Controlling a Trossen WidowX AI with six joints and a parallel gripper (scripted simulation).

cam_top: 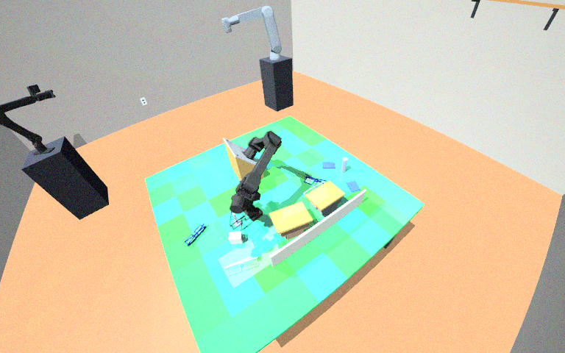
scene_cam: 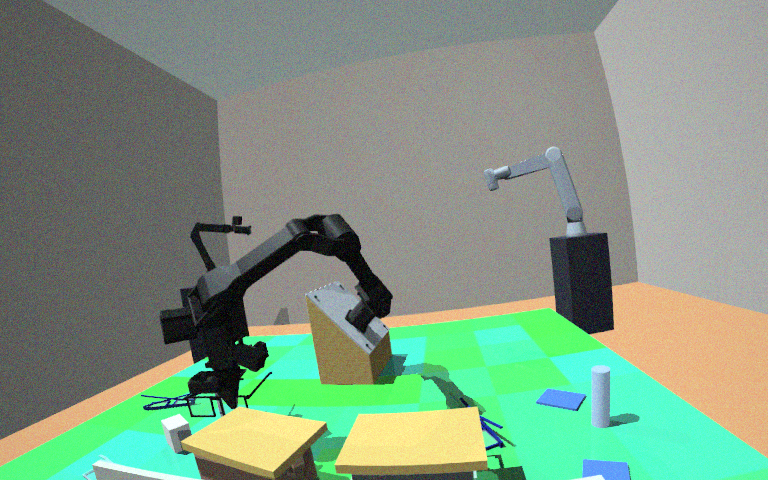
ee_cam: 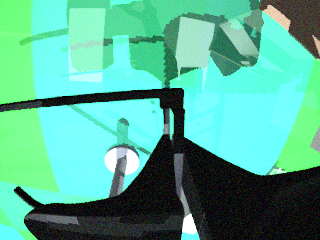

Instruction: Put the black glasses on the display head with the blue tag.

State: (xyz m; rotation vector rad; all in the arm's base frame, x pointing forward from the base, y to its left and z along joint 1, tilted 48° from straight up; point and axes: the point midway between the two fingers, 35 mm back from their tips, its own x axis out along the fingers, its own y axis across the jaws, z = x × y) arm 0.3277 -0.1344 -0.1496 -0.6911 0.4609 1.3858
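Now: the white cube 5 cm ahead of my gripper tip, 12 cm to the right of it and 4 cm below it. Also, from my gripper tip: long white panel: 28 cm ahead, 24 cm to the left, 1 cm below.
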